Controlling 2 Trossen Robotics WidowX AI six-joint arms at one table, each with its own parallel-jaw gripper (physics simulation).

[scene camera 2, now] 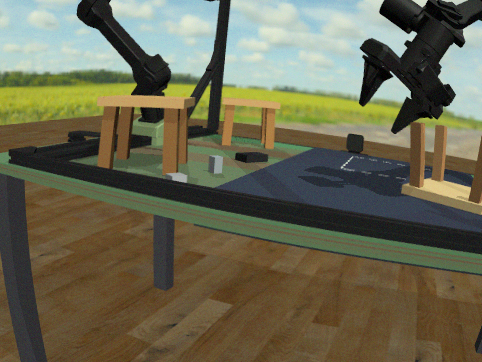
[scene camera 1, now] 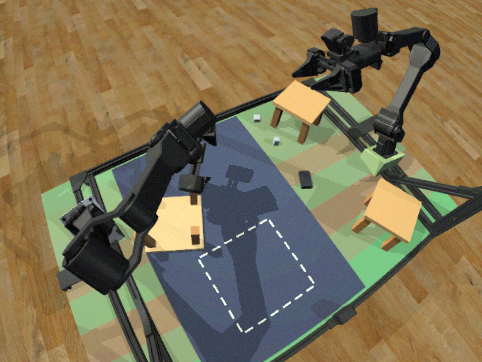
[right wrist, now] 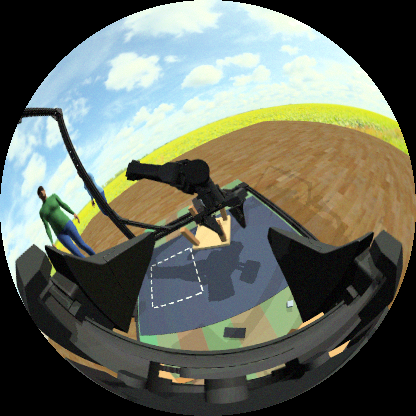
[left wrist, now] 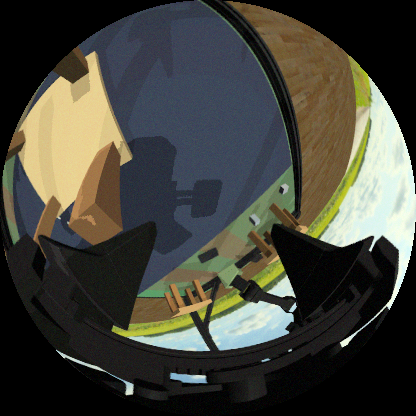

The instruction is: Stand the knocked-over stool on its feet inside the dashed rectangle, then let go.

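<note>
The knocked-over stool [scene camera 1: 175, 220] [scene camera 2: 440, 195] [left wrist: 65, 125] [right wrist: 215, 235] lies upside down, its pale seat flat on the table and its legs pointing up. It is left of the dashed rectangle [scene camera 1: 314, 286] [right wrist: 202, 291] in scene camera 1, with one seat corner close to the outline. My left gripper [scene camera 1: 204, 162] [scene camera 2: 380, 118] [left wrist: 216, 229] is open and empty, above and beside the seat's edge. One leg stands close to a finger in the left wrist view. The left arm hides part of the stool in scene camera 1. My right gripper [scene camera 1: 305, 81] is open and empty, high at the upper right.
Two upright stools stand on the green area, one [scene camera 1: 301, 101] [scene camera 2: 145, 101] below my right gripper, the other [scene camera 1: 393, 210] [scene camera 2: 251, 103] at the right. Two small pale blocks [scene camera 1: 256, 118] [scene camera 1: 276, 141] and a dark block [scene camera 1: 305, 179] [scene camera 2: 251, 157] [right wrist: 234, 332] lie between them and the blue strip [scene camera 1: 295, 215].
</note>
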